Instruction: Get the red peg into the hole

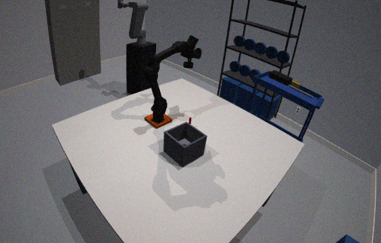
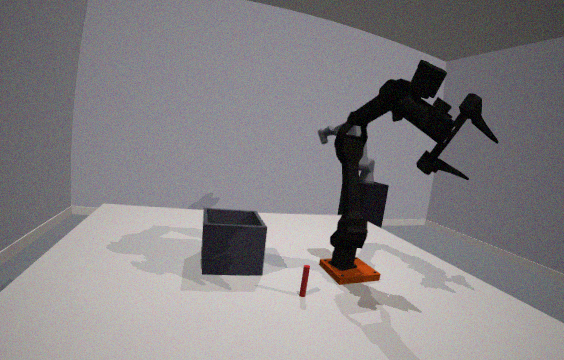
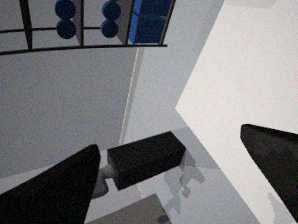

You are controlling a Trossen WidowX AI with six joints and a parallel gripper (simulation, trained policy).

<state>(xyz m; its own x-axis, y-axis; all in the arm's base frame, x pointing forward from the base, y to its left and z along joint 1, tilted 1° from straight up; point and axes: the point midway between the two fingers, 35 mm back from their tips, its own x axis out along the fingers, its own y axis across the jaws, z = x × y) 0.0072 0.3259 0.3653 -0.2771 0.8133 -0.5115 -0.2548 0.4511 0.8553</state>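
The red peg lies 20 cm ahead of my gripper tip, 27 cm to the right of it and 33 cm below it. Round my gripper tip: plate: 30 cm ahead, 49 cm to the right, 33 cm below.
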